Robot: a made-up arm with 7 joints. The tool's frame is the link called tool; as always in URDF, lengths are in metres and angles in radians. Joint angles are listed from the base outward.
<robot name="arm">
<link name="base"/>
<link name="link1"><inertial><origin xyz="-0.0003 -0.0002 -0.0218"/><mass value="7.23"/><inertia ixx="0.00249" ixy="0" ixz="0" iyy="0.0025" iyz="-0.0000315" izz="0.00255"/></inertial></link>
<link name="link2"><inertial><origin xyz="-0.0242 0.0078 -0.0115"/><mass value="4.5"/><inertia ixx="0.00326" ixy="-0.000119" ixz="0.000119" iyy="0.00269" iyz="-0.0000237" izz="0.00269"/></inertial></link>
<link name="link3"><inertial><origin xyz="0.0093 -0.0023 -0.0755"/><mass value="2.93"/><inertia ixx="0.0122" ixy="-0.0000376" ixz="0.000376" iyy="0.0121" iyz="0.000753" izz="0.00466"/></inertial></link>
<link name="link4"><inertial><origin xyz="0.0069 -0.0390 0.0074"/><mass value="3.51"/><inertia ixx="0.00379" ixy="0" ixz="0" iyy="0.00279" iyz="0.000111" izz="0.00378"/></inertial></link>
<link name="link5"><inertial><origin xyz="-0.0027 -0.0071 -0.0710"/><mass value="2.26"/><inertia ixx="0.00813" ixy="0" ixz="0" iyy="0.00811" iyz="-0.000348" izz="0.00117"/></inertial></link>
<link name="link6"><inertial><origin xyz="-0.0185 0.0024 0.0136"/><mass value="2.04"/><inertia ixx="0.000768" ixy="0" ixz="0" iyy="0.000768" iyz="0" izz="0.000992"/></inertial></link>
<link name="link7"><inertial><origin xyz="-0.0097 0.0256 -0.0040"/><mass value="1.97"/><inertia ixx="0.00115" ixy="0" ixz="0" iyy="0.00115" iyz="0" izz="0.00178"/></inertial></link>
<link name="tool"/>
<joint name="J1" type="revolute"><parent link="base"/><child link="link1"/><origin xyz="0.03 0.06 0.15" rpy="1.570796 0 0"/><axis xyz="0 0 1"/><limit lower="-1.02" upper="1.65"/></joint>
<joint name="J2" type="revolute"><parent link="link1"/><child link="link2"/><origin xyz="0 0.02 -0.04" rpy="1.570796 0 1.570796"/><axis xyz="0 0 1"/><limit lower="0.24" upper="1.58"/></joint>
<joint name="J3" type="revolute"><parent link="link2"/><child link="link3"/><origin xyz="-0.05 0.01 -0.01" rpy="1.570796 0 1.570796"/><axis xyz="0 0 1"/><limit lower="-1" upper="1.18"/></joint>
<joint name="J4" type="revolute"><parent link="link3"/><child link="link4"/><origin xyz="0.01 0.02 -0.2" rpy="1.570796 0 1.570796"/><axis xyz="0 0 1"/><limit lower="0.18" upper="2.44"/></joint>
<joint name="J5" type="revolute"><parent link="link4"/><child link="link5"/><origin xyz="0 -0.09 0.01" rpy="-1.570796 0 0"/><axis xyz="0 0 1"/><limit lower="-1.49" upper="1.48"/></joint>
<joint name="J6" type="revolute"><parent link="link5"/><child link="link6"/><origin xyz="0 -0.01 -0.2" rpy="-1.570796 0 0"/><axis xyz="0 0 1"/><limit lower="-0.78" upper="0.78"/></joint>
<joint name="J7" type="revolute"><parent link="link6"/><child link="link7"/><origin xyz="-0.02 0.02 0.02" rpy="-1.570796 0 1.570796"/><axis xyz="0 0 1"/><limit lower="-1.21" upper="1.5"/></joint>
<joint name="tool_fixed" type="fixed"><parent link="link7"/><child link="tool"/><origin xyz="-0.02 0.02 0" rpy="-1.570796 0 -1.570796"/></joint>
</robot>
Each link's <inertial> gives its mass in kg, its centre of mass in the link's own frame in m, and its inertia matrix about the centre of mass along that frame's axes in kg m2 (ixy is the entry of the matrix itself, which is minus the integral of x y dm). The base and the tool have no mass. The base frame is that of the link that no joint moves.
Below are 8 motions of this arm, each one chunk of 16 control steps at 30 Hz.
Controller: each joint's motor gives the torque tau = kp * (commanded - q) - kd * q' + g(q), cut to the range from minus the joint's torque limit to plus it. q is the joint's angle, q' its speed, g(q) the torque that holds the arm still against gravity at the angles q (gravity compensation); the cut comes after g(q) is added. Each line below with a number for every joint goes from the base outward.
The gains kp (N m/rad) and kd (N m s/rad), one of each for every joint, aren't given. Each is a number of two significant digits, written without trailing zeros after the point. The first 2 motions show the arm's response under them.
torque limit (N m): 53 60 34 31 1.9 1.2 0.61
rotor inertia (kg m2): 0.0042 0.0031 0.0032 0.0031 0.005 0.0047 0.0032
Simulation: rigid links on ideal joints. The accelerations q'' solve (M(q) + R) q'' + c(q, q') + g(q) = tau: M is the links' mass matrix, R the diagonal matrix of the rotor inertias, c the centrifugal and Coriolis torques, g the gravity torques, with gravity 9.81 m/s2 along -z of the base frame. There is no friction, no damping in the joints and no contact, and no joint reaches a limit. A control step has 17 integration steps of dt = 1/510 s. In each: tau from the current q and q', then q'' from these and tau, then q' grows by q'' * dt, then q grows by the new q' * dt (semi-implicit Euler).
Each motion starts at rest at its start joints. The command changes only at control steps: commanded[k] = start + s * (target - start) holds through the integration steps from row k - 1 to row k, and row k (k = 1, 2, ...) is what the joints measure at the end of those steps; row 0 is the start. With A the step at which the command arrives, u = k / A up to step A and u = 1 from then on. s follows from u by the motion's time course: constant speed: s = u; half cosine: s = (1 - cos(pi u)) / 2; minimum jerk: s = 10 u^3 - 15 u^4 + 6 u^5; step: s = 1 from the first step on.
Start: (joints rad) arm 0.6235 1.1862 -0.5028 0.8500 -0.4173 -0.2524 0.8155
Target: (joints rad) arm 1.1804 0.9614 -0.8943 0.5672 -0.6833 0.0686 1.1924
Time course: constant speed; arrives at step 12
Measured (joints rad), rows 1 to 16:
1: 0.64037 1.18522 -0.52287 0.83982 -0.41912 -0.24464 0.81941
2: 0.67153 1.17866 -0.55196 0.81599 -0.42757 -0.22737 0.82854
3: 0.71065 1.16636 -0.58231 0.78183 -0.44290 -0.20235 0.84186
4: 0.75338 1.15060 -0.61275 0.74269 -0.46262 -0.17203 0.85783
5: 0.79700 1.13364 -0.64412 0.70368 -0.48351 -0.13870 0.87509
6: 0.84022 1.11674 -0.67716 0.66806 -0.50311 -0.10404 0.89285
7: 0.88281 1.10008 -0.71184 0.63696 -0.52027 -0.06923 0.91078
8: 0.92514 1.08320 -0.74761 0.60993 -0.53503 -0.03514 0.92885
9: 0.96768 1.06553 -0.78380 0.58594 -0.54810 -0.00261 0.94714
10: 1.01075 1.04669 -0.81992 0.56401 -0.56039 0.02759 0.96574
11: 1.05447 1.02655 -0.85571 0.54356 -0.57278 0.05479 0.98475
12: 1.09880 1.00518 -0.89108 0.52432 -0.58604 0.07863 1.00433
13: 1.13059 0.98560 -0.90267 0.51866 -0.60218 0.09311 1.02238
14: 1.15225 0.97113 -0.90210 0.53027 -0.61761 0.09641 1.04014
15: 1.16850 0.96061 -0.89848 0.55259 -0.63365 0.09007 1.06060
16: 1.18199 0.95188 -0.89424 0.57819 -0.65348 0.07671 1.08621
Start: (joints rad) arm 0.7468 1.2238 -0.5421 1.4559 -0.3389 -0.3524 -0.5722
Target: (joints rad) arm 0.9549 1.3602 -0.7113 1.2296 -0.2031 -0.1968 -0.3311
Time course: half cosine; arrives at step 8
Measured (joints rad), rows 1 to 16:
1: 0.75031 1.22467 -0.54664 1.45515 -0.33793 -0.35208 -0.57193
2: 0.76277 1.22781 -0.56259 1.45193 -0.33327 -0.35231 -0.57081
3: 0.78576 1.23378 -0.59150 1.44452 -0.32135 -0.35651 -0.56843
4: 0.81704 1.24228 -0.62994 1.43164 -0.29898 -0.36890 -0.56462
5: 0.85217 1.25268 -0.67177 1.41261 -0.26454 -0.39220 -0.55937
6: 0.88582 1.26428 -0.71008 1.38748 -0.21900 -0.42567 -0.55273
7: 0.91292 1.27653 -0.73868 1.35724 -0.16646 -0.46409 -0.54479
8: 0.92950 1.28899 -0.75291 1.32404 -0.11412 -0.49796 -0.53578
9: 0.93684 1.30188 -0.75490 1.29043 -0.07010 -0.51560 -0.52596
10: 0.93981 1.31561 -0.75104 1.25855 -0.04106 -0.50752 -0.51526
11: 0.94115 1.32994 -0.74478 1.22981 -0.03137 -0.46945 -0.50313
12: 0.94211 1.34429 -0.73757 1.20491 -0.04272 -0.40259 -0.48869
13: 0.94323 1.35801 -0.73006 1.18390 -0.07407 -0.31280 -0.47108
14: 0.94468 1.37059 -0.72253 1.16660 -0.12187 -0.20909 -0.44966
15: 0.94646 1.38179 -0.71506 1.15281 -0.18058 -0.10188 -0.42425
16: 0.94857 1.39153 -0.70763 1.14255 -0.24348 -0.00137 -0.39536
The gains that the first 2 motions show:
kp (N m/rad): 60 84 25 30 1 0.78 0.38
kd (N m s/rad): 2.9 5.1 1.1 1.1 0.032 0.024 0.031
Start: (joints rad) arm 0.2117 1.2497 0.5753 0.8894 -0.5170 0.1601 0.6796
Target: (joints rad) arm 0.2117 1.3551 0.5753 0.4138 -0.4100 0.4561 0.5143
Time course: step
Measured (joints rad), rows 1 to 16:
1: 0.23567 1.27672 0.51618 0.84021 -0.50962 0.20256 0.69814
2: 0.23918 1.31390 0.46172 0.76583 -0.47841 0.26923 0.70594
3: 0.22965 1.33656 0.45963 0.68386 -0.43833 0.33831 0.68966
4: 0.22448 1.34867 0.49416 0.59096 -0.40083 0.40224 0.65514
5: 0.22240 1.35915 0.54414 0.49139 -0.37193 0.44905 0.61013
6: 0.21871 1.37185 0.59170 0.39353 -0.35811 0.46850 0.56238
7: 0.21187 1.38484 0.62431 0.30792 -0.36549 0.45742 0.51741
8: 0.20318 1.39352 0.63700 0.24471 -0.39648 0.42210 0.47726
9: 0.19477 1.39436 0.63326 0.20977 -0.44762 0.37562 0.44121
10: 0.18841 1.38693 0.62082 0.20264 -0.50938 0.33162 0.40753
11: 0.18513 1.37331 0.60580 0.21829 -0.56781 0.29952 0.37488
12: 0.18516 1.35656 0.59061 0.24992 -0.60843 0.28352 0.34308
13: 0.18793 1.33969 0.57542 0.29074 -0.62058 0.28390 0.31328
14: 0.19251 1.32505 0.56029 0.33472 -0.60000 0.29881 0.28759
15: 0.19794 1.31412 0.54614 0.37705 -0.54881 0.32544 0.26849
16: 0.20340 1.30745 0.53445 0.41420 -0.47390 0.36071 0.25831

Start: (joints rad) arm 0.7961 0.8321 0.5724 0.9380 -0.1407 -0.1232 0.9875
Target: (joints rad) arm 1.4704 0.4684 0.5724 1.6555 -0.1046 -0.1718 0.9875
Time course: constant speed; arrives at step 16
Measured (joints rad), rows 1 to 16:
1: 0.80090 0.82689 0.57968 0.93932 -0.14414 -0.12324 0.98855
2: 0.81441 0.81363 0.59633 0.94396 -0.15375 -0.12212 0.99344
3: 0.83599 0.79421 0.61686 0.95417 -0.16856 -0.11889 1.00423
4: 0.86364 0.77106 0.63533 0.97204 -0.18564 -0.11372 1.02125
5: 0.89576 0.74587 0.64775 0.99862 -0.20128 -0.10773 1.04303
6: 0.93171 0.71962 0.65227 1.03368 -0.21180 -0.10262 1.06675
7: 0.97138 0.69283 0.64856 1.07607 -0.21415 -0.10034 1.08888
8: 1.01479 0.66590 0.63719 1.12413 -0.20632 -0.10281 1.10575
9: 1.06177 0.63910 0.61925 1.17622 -0.18756 -0.11168 1.11413
10: 1.11181 0.61257 0.59609 1.23090 -0.15843 -0.12820 1.11154
11: 1.16416 0.58639 0.56926 1.28707 -0.12063 -0.15291 1.09639
12: 1.21792 0.56054 0.54037 1.34398 -0.07677 -0.18555 1.06802
13: 1.27218 0.53496 0.51099 1.40111 -0.02998 -0.22480 1.02656
14: 1.32611 0.50963 0.48255 1.45818 0.01641 -0.26829 0.97288
15: 1.37905 0.48459 0.45628 1.51505 0.05919 -0.31267 0.90853
16: 1.43059 0.45995 0.43320 1.57165 0.09563 -0.35395 0.83573

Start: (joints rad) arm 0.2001 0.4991 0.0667 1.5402 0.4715 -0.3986 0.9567
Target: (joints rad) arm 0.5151 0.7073 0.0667 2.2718 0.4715 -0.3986 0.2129
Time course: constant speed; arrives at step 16
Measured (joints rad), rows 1 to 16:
1: 0.20013 0.50126 0.06457 1.54217 0.47024 -0.39704 0.95666
2: 0.20032 0.50720 0.05900 1.54927 0.46609 -0.39115 0.95612
3: 0.20115 0.51641 0.05091 1.56354 0.45859 -0.37880 0.95421
4: 0.20353 0.52779 0.04174 1.58589 0.44838 -0.35904 0.94973
5: 0.20876 0.54029 0.03265 1.61623 0.43692 -0.33255 0.94123
6: 0.21818 0.55323 0.02433 1.65386 0.42616 -0.30187 0.92709
7: 0.23299 0.56619 0.01714 1.69782 0.41806 -0.27123 0.90551
8: 0.25392 0.57894 0.01138 1.74713 0.41422 -0.24615 0.87470
9: 0.28111 0.59141 0.00746 1.80091 0.41549 -0.23254 0.83303
10: 0.31404 0.60361 0.00596 1.85835 0.42175 -0.23575 0.77919
11: 0.35160 0.61569 0.00759 1.91865 0.43192 -0.25956 0.71232
12: 0.39218 0.62788 0.01308 1.98093 0.44405 -0.30536 0.63211
13: 0.43390 0.64051 0.02312 2.04426 0.45563 -0.37160 0.53882
14: 0.47486 0.65390 0.03813 2.10768 0.46408 -0.45364 0.43337
15: 0.51337 0.66829 0.05824 2.17031 0.46738 -0.54402 0.31765
16: 0.54820 0.68376 0.08304 2.23145 0.46468 -0.63340 0.19470

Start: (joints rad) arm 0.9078 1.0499 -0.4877 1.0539 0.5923 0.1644 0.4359
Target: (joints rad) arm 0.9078 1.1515 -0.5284 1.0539 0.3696 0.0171 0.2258
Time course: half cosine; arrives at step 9
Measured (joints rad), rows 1 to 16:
1: 0.90802 1.05031 -0.48854 1.05415 0.59207 0.16394 0.43555
2: 0.90864 1.05213 -0.49176 1.05542 0.59071 0.16149 0.43353
3: 0.90937 1.05635 -0.49815 1.05864 0.58665 0.15489 0.42773
4: 0.90976 1.06350 -0.50743 1.06418 0.57814 0.14234 0.41599
5: 0.90948 1.07343 -0.51854 1.07152 0.56376 0.12314 0.39679
6: 0.90845 1.08546 -0.53000 1.07933 0.54285 0.09792 0.36973
7: 0.90680 1.09848 -0.54018 1.08585 0.51577 0.06852 0.33579
8: 0.90476 1.11120 -0.54764 1.08926 0.48392 0.03773 0.29736
9: 0.90267 1.12233 -0.55120 1.08813 0.44962 0.00889 0.25795
10: 0.90112 1.13117 -0.55088 1.08196 0.41557 -0.01496 0.22121
11: 0.90058 1.13793 -0.54783 1.07165 0.38396 -0.03203 0.18964
12: 0.90093 1.14336 -0.54310 1.05913 0.35612 -0.04173 0.16443
13: 0.90174 1.14822 -0.53756 1.04647 0.33278 -0.04404 0.14609
14: 0.90263 1.15301 -0.53186 1.03528 0.31416 -0.03933 0.13485
15: 0.90344 1.15789 -0.52645 1.02648 0.30020 -0.02831 0.13079
16: 0.90419 1.16270 -0.52156 1.02036 0.29058 -0.01218 0.13382

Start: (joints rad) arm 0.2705 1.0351 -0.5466 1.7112 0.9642 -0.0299 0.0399
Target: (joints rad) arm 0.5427 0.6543 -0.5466 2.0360 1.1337 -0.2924 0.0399
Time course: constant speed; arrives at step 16
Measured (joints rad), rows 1 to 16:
1: 0.27226 1.03342 -0.54738 1.71054 0.96247 -0.02678 0.04334
2: 0.27724 1.02763 -0.54891 1.70910 0.95614 -0.01736 0.05401
3: 0.28552 1.01671 -0.55058 1.70791 0.94338 -0.00219 0.07246
4: 0.29664 1.00082 -0.55209 1.70861 0.92395 0.01542 0.09711
5: 0.31000 0.98078 -0.55343 1.71291 0.89944 0.03070 0.12518
6: 0.32508 0.95762 -0.55481 1.72211 0.87311 0.03876 0.15348
7: 0.34150 0.93224 -0.55644 1.73691 0.84938 0.03560 0.17884
8: 0.35907 0.90532 -0.55847 1.75730 0.83296 0.01882 0.19850
9: 0.37769 0.87725 -0.56095 1.78267 0.82793 -0.01228 0.21029
10: 0.39730 0.84829 -0.56387 1.81206 0.83694 -0.05677 0.21272
11: 0.41783 0.81863 -0.56716 1.84434 0.86082 -0.11241 0.20496
12: 0.43912 0.78849 -0.57070 1.87842 0.89843 -0.17600 0.18678
13: 0.46095 0.75810 -0.57431 1.91344 0.94703 -0.24369 0.15845
14: 0.48305 0.72778 -0.57770 1.94874 1.00276 -0.31119 0.12079
15: 0.50512 0.69786 -0.58048 1.98387 1.06134 -0.37413 0.07518
16: 0.52693 0.66869 -0.58218 2.01850 1.11868 -0.42844 0.02368

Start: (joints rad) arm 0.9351 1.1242 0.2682 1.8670 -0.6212 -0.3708 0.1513
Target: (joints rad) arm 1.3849 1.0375 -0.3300 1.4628 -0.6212 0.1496 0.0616
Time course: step
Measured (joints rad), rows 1 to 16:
1: 1.09667 1.11917 0.11748 1.79831 -0.66241 -0.24666 0.25169
2: 1.30485 1.09330 -0.07594 1.68224 -0.73925 -0.06867 0.37037
3: 1.42625 1.05366 -0.18374 1.57766 -0.81088 0.05710 0.42377
4: 1.47547 1.02108 -0.22956 1.50210 -0.85376 0.12331 0.41051
5: 1.48180 1.00572 -0.25088 1.45753 -0.85835 0.14264 0.34451
6: 1.46438 1.00625 -0.26642 1.43721 -0.82871 0.13170 0.24504
7: 1.43660 1.01622 -0.28306 1.43055 -0.77618 0.10735 0.13257
8: 1.40794 1.02879 -0.30265 1.42825 -0.71209 0.08303 0.02445
9: 1.38365 1.03900 -0.32446 1.42503 -0.64463 0.06678 -0.06750
10: 1.36518 1.04442 -0.34651 1.41941 -0.57928 0.06188 -0.13702
11: 1.35181 1.04489 -0.36692 1.41225 -0.52015 0.06862 -0.18228
12: 1.34220 1.04165 -0.38468 1.40539 -0.47064 0.08559 -0.20443
13: 1.33519 1.03639 -0.39962 1.40067 -0.43329 0.11025 -0.20634
14: 1.33005 1.03060 -0.41187 1.39938 -0.40950 0.13929 -0.19158
15: 1.32643 1.02527 -0.42158 1.40204 -0.39920 0.16909 -0.16381
16: 1.32426 1.02086 -0.42875 1.40844 -0.40103 0.19618 -0.12657

